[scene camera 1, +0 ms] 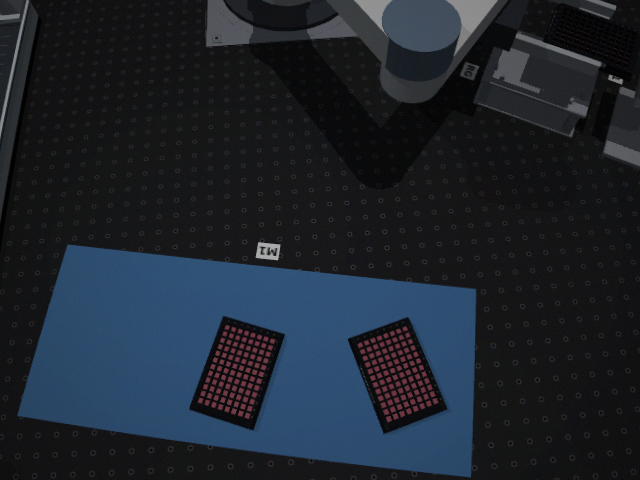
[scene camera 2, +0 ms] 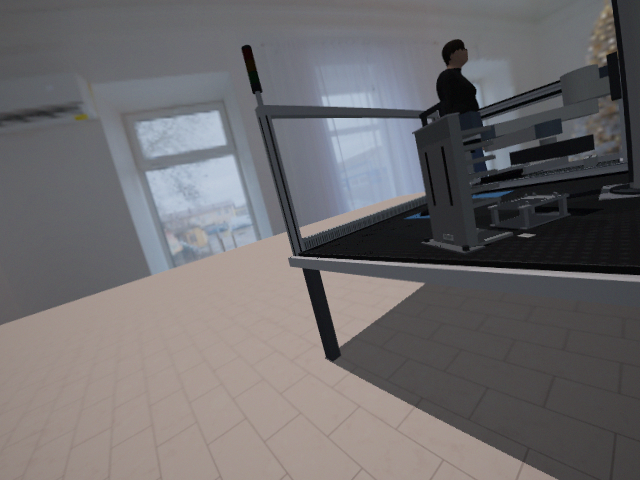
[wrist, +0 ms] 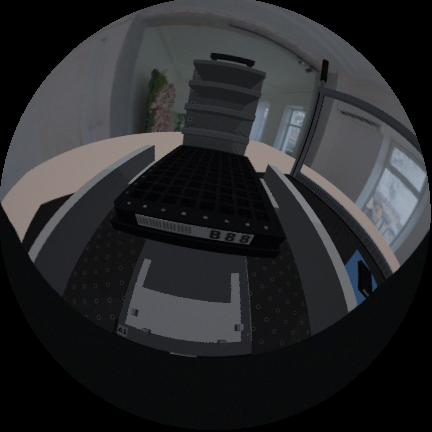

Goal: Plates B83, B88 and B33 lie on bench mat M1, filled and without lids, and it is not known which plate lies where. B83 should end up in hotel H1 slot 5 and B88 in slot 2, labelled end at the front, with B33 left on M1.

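Places are measured from the arm's base along level axes (x up, y back, z right), in metres.
Pixels of known places: gripper, fingertip midpoint: (scene camera 1: 605,40) (scene camera 2: 506,173) (wrist: 209,160).
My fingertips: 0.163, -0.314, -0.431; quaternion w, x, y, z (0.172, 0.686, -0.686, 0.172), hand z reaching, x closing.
Observation:
For each thing: its top centre in the pictures, then the offset to it from my fingertips, as dx, dy, dz. "spot": a spot on its surface instead.
- Plate B88, top centre: (wrist: 208,165) (scene camera 1: 595,36) (scene camera 2: 510,172) +0.001, +0.007, +0.013
- Hotel H1, top centre: (wrist: 237,51) (scene camera 2: 439,107) +0.203, -0.084, -0.145
- RG label, surface spot: (scene camera 1: 469,71) spot: -0.150, +0.077, +0.145
- fence post, top centre: (wrist: 320,93) +0.417, -0.710, -0.274
Plate B88 (wrist: 200,187) (scene camera 1: 591,43) is black, with its barcode and "B88" label facing the wrist camera. My gripper (wrist: 209,160) (scene camera 1: 607,37) is shut on it, one finger along each long side, above a grey stand marked A1. Hotel H1 (wrist: 227,70) (scene camera 2: 443,178) stands beyond the plate's far end; the plate hides its lower part in the wrist view. Two black plates with pink wells lie on mat M1 (scene camera 1: 124,335) (scene camera 2: 491,194), a left one (scene camera 1: 236,373) and a right one (scene camera 1: 397,375), turned differently. I cannot read their labels.
The A1 stand (wrist: 190,312) is below the held plate. In scene camera 1, a grey stand (scene camera 1: 537,90) is beside the RG label (scene camera 1: 469,71), and another stand (scene camera 1: 622,129) is at the right edge. A fence post (wrist: 307,132) stands right of the hotel.

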